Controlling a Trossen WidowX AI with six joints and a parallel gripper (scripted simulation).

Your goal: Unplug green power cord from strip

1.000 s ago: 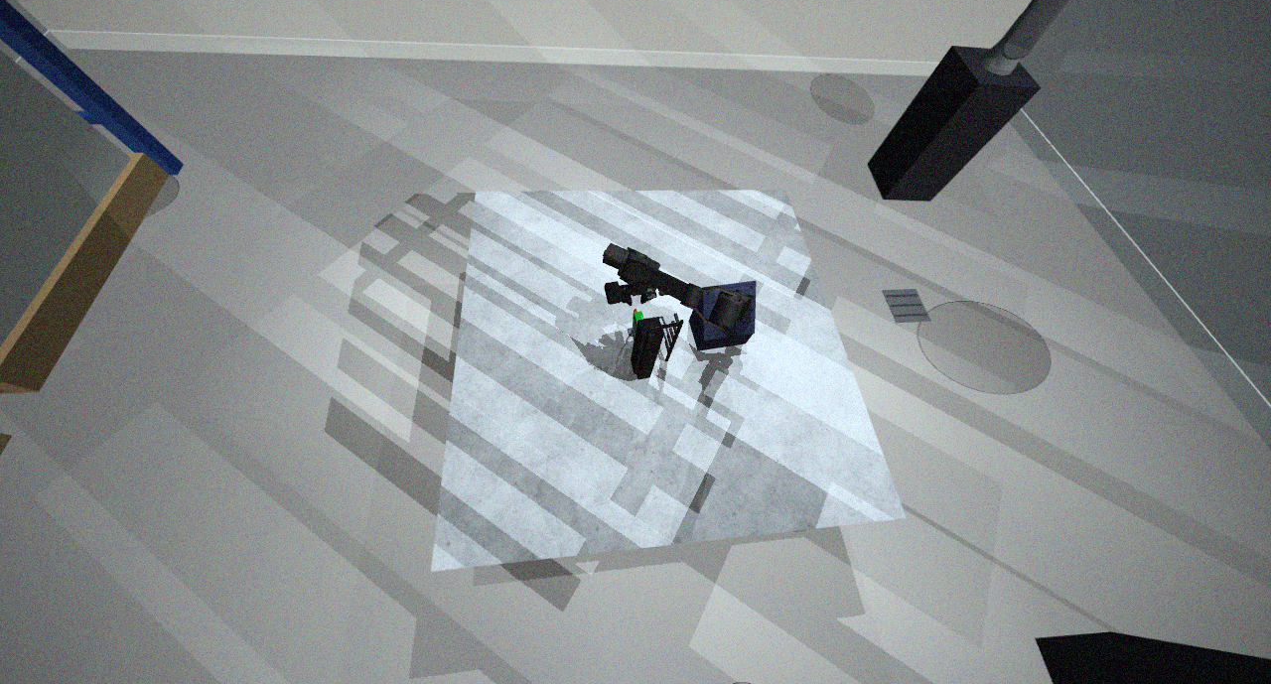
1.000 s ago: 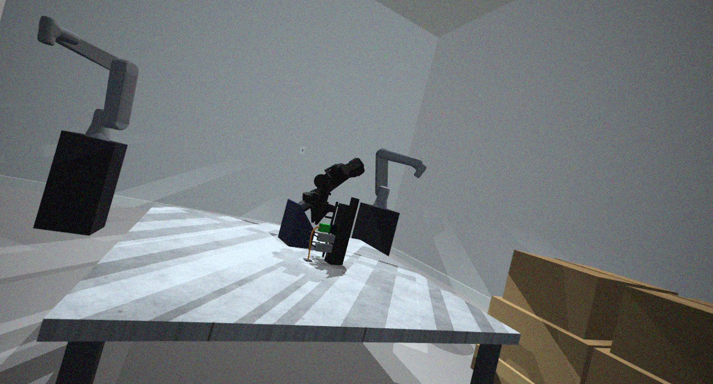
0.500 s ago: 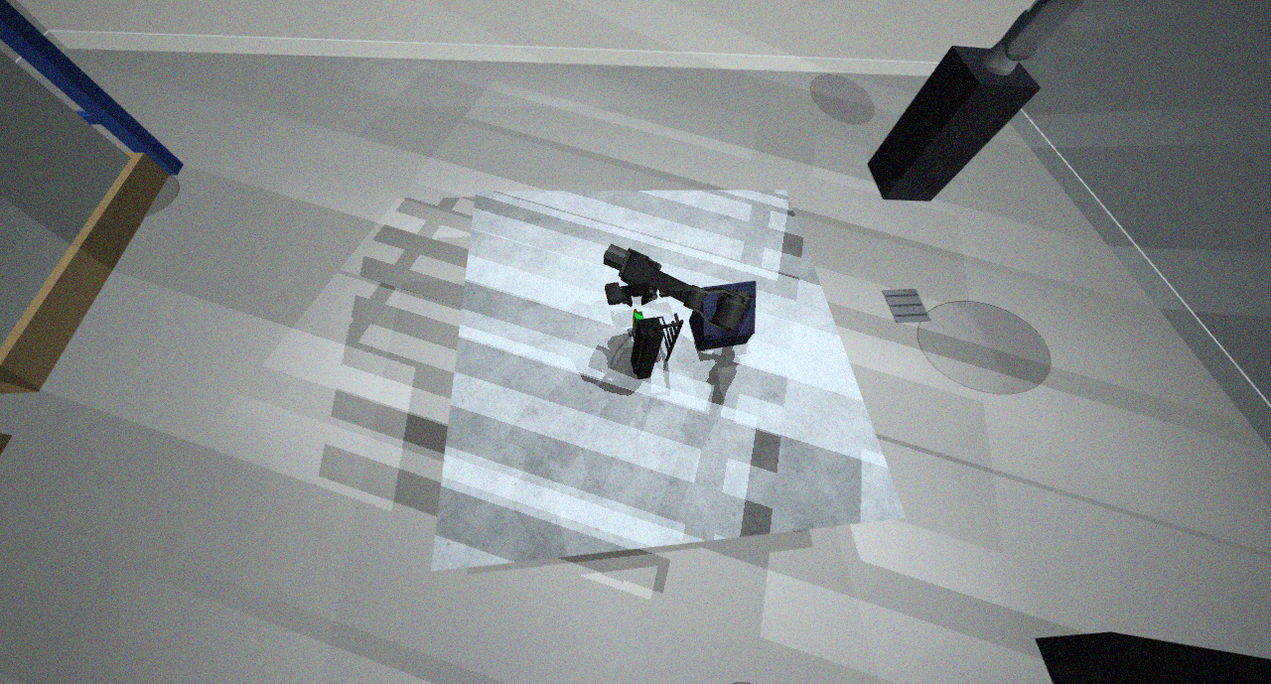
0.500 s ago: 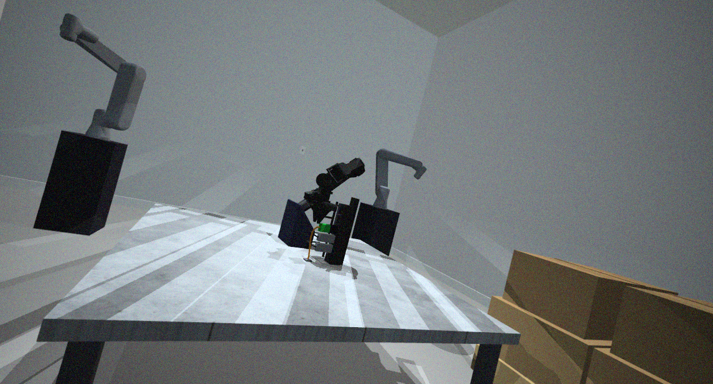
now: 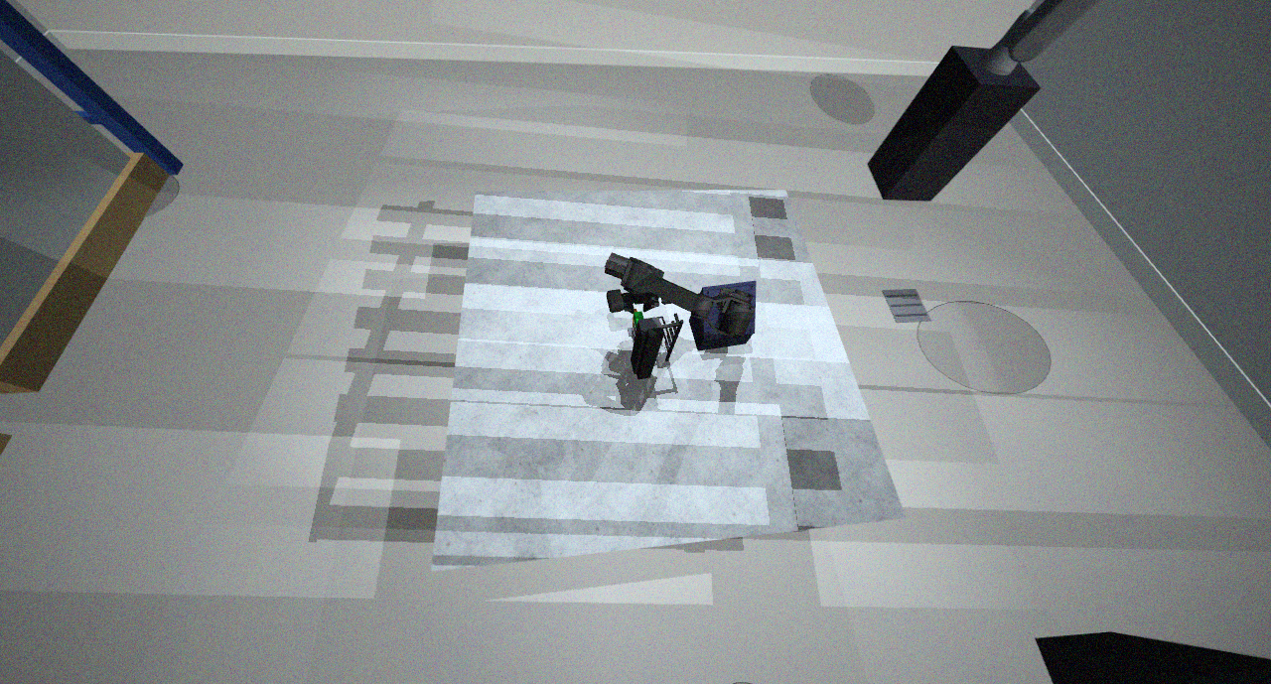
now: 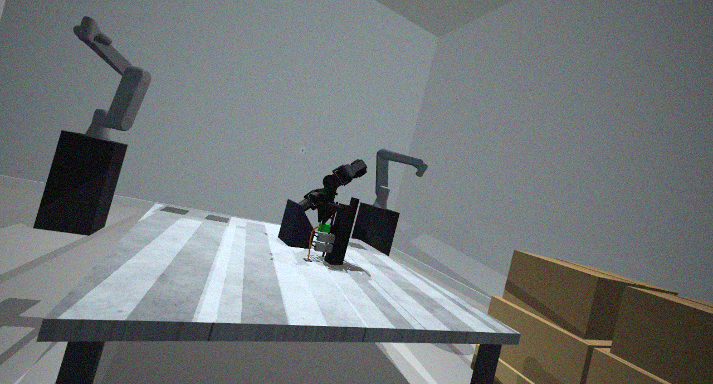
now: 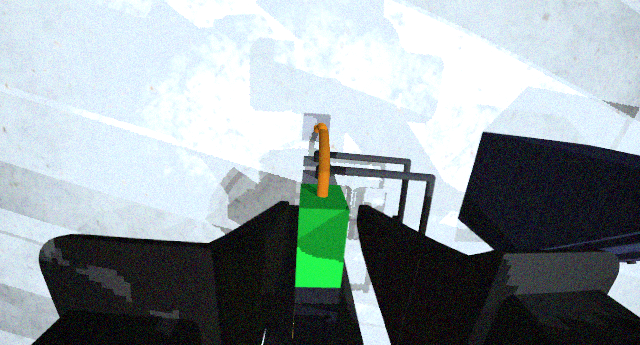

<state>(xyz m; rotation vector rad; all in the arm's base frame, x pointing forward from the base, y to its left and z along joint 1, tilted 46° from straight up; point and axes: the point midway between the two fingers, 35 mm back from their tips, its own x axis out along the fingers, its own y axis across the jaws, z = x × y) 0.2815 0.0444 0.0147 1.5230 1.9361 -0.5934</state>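
The green plug is 40 mm to the left of my gripper tip, 10 mm below it and 10 mm behind it.
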